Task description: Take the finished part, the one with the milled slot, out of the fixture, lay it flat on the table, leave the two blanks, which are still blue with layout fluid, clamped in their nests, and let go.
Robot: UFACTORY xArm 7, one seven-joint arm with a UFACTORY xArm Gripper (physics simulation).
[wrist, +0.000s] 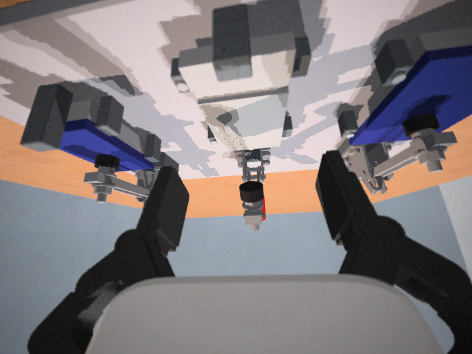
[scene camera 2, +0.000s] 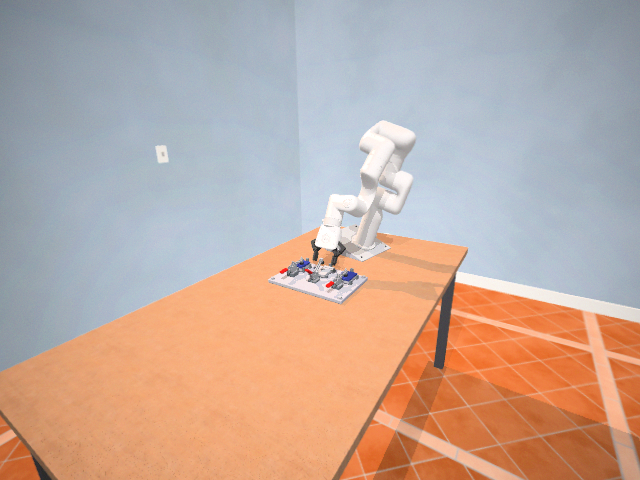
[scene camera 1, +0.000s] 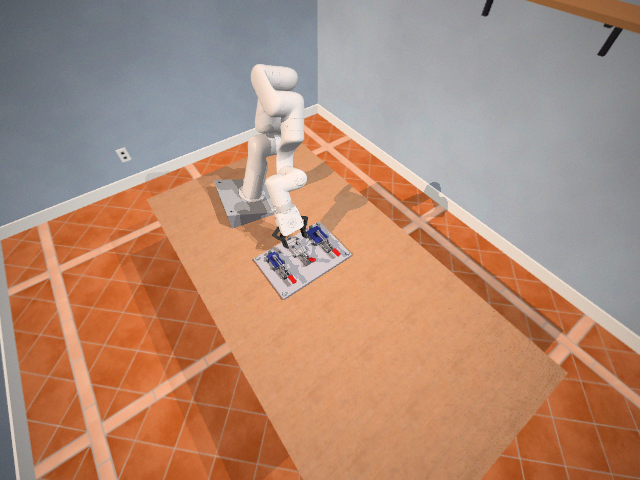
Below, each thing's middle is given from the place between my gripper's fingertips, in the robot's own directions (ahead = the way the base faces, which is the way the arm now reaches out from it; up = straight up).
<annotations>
I see my gripper 4 cm above the finished part (wrist: 249,113) and 1 cm past it. Also, from my hand: fixture plate (scene camera 1: 304,275) 6 cm below, 5 cm ahead, 1 cm to the left; dark post (wrist: 231,54) 6 cm behind, 4 cm below, 1 cm to the right.
</annotations>
